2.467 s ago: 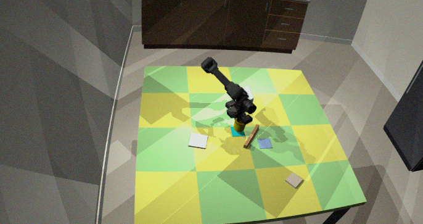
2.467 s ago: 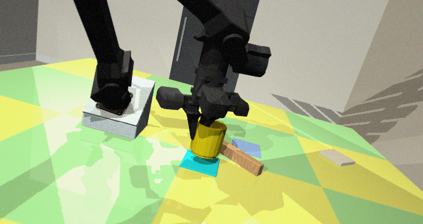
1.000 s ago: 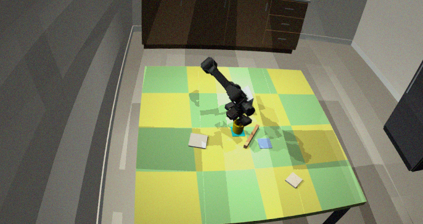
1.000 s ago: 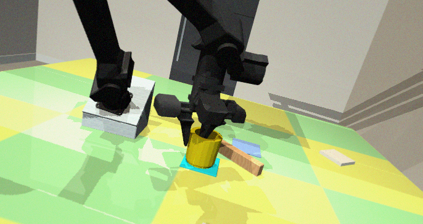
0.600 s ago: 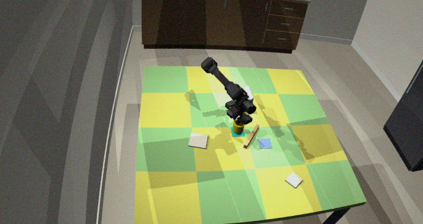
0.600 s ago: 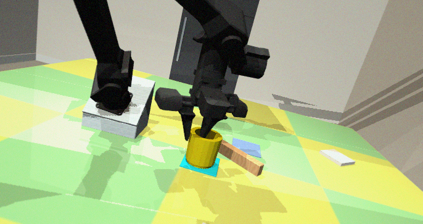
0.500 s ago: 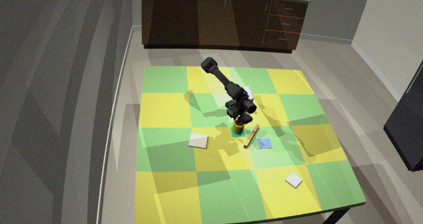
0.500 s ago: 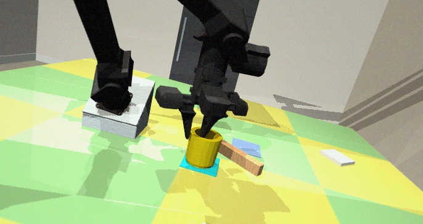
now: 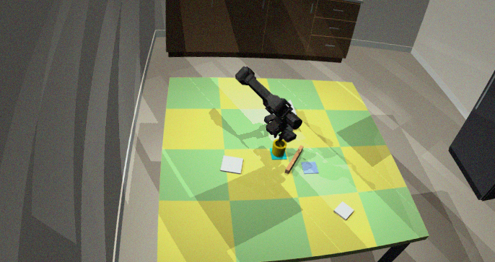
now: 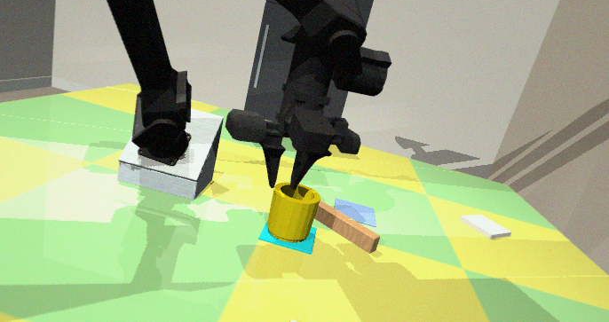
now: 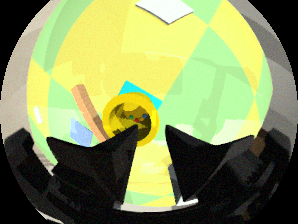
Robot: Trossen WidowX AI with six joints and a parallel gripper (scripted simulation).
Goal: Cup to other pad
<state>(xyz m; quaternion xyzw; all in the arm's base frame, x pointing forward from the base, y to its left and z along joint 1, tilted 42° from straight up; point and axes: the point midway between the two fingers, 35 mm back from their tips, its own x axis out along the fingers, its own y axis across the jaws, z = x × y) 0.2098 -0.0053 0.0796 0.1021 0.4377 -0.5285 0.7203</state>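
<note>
Right now the yellow cup is 2 cm ahead of my gripper tip, 1 cm to the left of it and 4 cm below it. Round my gripper tip: pale blue pad (13 cm ahead, 17 cm to the left, 9 cm below); then cyan pad (3 cm ahead, 1 cm to the left, 9 cm below); then wooden bar (8 cm ahead, 9 cm to the left, 7 cm below).
</note>
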